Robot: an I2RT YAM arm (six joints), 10 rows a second.
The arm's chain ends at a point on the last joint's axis. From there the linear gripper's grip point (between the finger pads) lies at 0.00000 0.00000 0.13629 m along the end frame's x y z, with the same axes.
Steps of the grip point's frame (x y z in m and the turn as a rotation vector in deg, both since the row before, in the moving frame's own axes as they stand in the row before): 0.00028 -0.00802 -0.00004 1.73 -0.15 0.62; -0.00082 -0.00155 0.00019 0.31 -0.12 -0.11; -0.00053 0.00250 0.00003 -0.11 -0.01 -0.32; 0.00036 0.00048 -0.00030 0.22 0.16 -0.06; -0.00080 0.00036 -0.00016 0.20 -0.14 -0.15; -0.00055 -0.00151 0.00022 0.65 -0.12 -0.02; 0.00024 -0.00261 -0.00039 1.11 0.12 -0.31; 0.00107 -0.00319 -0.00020 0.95 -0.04 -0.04; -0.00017 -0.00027 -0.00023 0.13 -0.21 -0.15
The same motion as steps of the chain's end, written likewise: 0.00061 -0.00390 0.00002 1.73 -0.15 0.62; -0.00053 -0.00081 0.00019 0.31 -0.12 -0.11; -0.00051 0.00224 0.00003 -0.11 -0.01 -0.32; -0.00002 0.00100 -0.00030 0.22 0.16 -0.06; -0.00047 0.00084 -0.00016 0.20 -0.14 -0.15; -0.00026 0.00004 0.00023 0.65 -0.12 -0.02; -0.00004 0.00003 -0.00036 1.11 0.12 -0.31; 0.00117 -0.00093 -0.00018 0.95 -0.04 -0.04; 0.00033 0.00004 -0.00023 0.13 -0.21 -0.15
